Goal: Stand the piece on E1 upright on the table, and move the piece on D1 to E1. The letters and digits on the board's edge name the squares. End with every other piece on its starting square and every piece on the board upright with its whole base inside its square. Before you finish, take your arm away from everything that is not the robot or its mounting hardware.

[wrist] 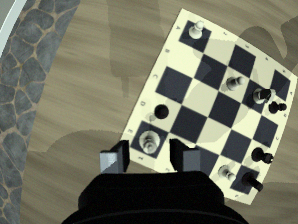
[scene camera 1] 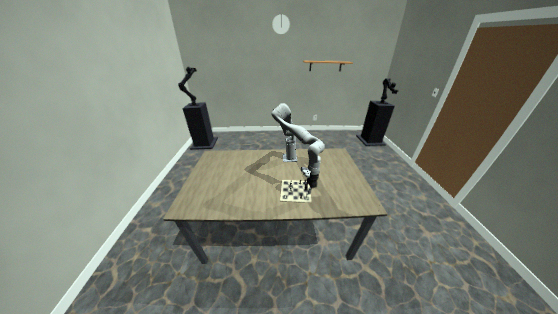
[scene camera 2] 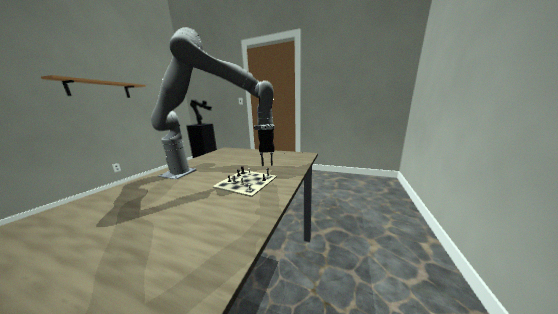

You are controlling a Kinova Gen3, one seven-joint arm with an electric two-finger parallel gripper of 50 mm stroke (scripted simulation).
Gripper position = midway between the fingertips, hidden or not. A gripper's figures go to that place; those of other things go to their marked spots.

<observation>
My gripper (wrist: 149, 150): 18 cm from the lens. A chessboard (wrist: 189, 77): 25 cm from the lens.
</observation>
